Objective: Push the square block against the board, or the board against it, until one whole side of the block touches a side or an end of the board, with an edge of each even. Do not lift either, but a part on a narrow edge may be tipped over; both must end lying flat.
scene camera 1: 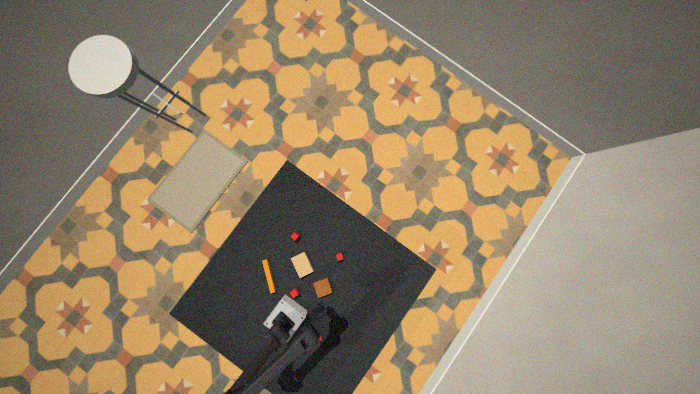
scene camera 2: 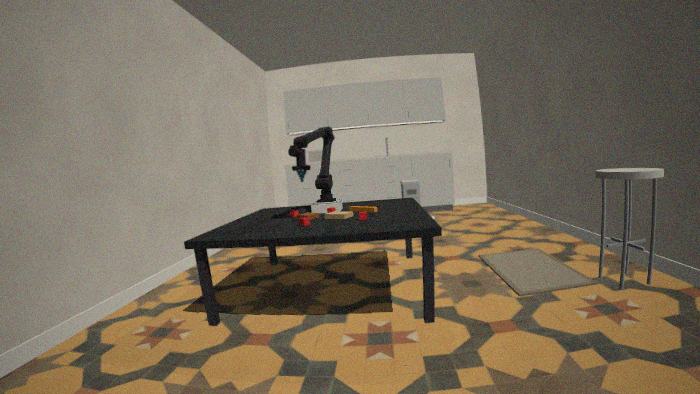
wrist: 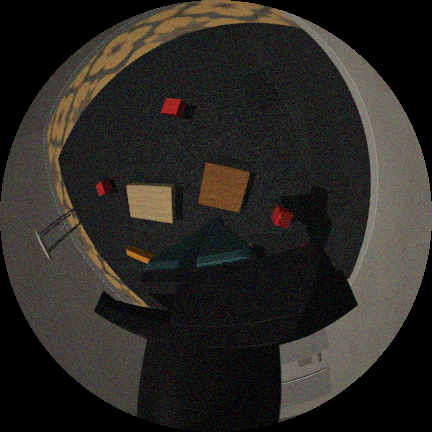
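Pixels of known places: gripper, fingertip midpoint: (scene camera 1: 321, 301) (scene camera 2: 302, 182) (wrist: 218, 222); arm's base, origin of the base link: (scene camera 1: 283, 322) (scene camera 2: 326, 201).
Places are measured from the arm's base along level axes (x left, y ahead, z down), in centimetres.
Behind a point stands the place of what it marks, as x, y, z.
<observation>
The brown square block (scene camera 1: 323, 287) @[-5.4, 31.3, 3.9] (scene camera 2: 308, 216) @[-2.9, 36.9, 4.6] (wrist: 224, 187) @[-5.7, 30.6, 3.9] lies flat on the black table. The tan rectangular board (scene camera 1: 302, 265) @[14.8, 32.7, 3.9] (scene camera 2: 339, 215) @[16.9, 38.9, 4.7] (wrist: 151, 202) @[13.8, 32.5, 3.9] lies flat beside it. A narrow gap separates them, and their facing sides are turned slightly out of line in the wrist view. My gripper (scene camera 2: 301, 179) @[-6.3, 32.6, -16.3] (wrist: 218, 222) @[-6.3, 32.6, -16.3] is shut and empty, raised well above the table. In the wrist view its teal fingertips show below the gap, towards the brown block. In scene camera 1 the arm hides the fingertips.
Red cubes (scene camera 1: 295, 236) @[31.2, 44.1, 2.9] (scene camera 1: 339, 256) @[0.2, 53.6, 2.9] (scene camera 1: 294, 293) @[6.6, 16.2, 2.9] lie around the two parts; another red cube (scene camera 1: 320, 339) (wrist: 282, 216) is partly under the arm in scene camera 1. An orange bar (scene camera 1: 268, 276) @[26.9, 12.6, 3.8] (scene camera 2: 363, 209) @[27.9, 15.1, 5.3] (wrist: 139, 254) @[30.0, 16.4, 4.1] lies beyond the board. The white base plate (scene camera 1: 298, 306) @[-1.2, 11.0, 4.4] is near one cube.
</observation>
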